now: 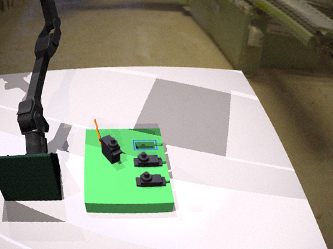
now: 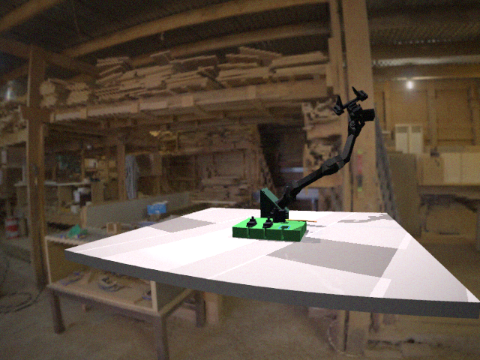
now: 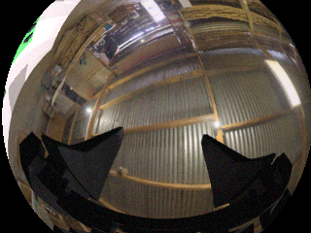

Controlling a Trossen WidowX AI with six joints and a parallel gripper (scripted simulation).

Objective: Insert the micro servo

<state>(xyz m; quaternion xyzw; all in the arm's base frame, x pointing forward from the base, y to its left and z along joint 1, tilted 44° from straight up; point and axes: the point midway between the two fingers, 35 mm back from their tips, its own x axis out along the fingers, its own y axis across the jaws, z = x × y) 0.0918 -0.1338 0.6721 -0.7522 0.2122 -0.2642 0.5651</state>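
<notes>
My gripper tip is now 13 cm short of the green deck, 36 cm to the left of it and 67 cm above it.
</notes>
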